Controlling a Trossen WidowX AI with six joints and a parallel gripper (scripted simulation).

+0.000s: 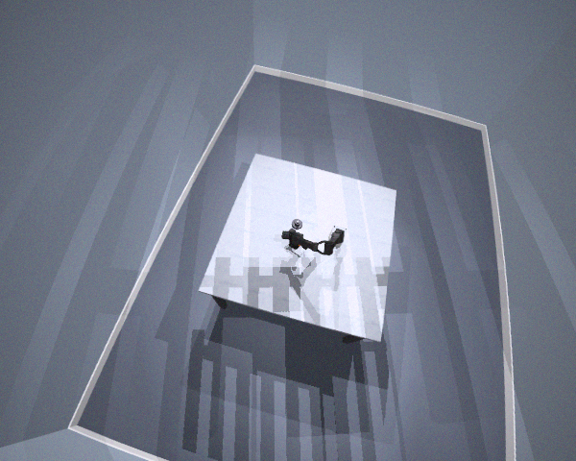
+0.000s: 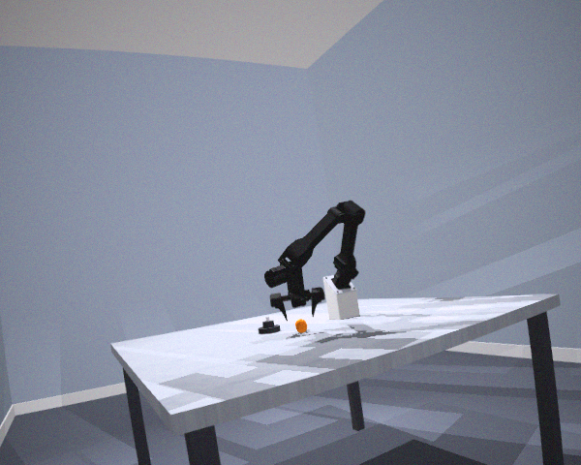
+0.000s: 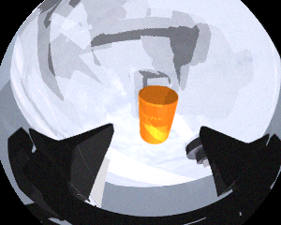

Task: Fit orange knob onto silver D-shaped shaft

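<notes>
My gripper tip is 3 cm above the orange knob and 1 cm to the right of it. Round my gripper tip: pedestal 15 cm to the right, 6 cm ahead, 2 cm below.
</notes>
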